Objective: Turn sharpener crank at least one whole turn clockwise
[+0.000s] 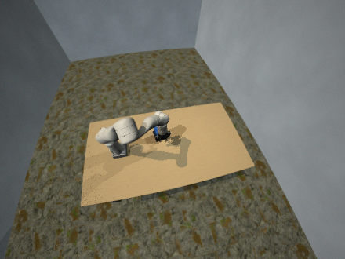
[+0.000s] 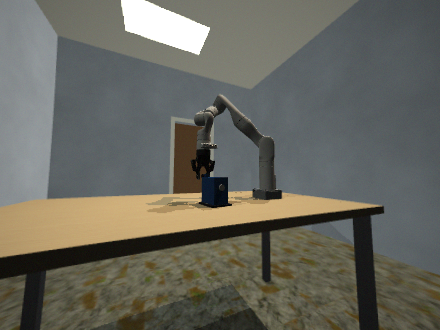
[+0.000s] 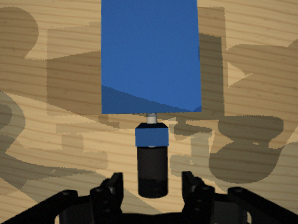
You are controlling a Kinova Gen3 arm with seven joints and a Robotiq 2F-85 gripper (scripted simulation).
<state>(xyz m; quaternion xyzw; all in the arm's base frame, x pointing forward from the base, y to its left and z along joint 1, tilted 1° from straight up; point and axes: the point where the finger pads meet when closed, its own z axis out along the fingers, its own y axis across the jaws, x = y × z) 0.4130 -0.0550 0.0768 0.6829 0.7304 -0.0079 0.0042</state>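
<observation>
The black knob lies 2 cm to the left of my hand.
</observation>
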